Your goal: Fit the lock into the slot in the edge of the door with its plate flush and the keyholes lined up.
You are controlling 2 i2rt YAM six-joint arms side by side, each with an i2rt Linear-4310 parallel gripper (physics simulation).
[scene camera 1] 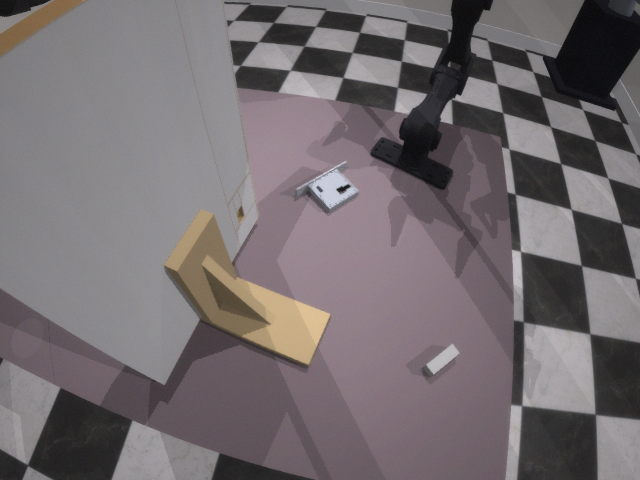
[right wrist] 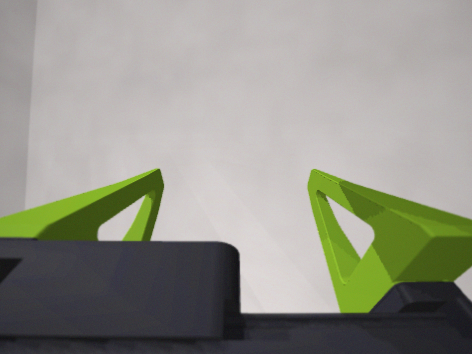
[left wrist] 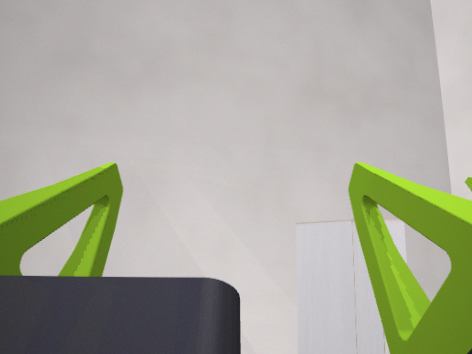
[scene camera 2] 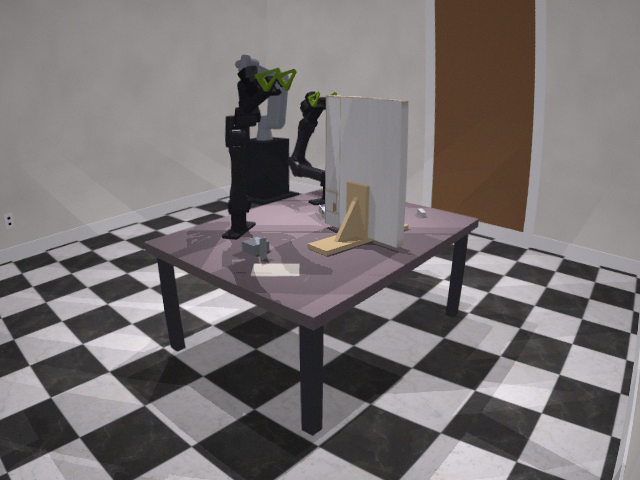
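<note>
The silver lock lies flat on the table in scene camera 1, its long plate towards the door and its keyhole up; a sliver of it shows beside the door in scene camera 2. The pale door stands upright, with a small opening low near its edge. The slot itself cannot be made out. My left gripper is open and empty, high beside the door's top. My right gripper is open and empty, high above the table, apart from the door.
Wooden brackets brace the door on both sides. A grey-blue block with an upright plate and a flat cream piece lie on the table. A small white block lies on the far side of the door.
</note>
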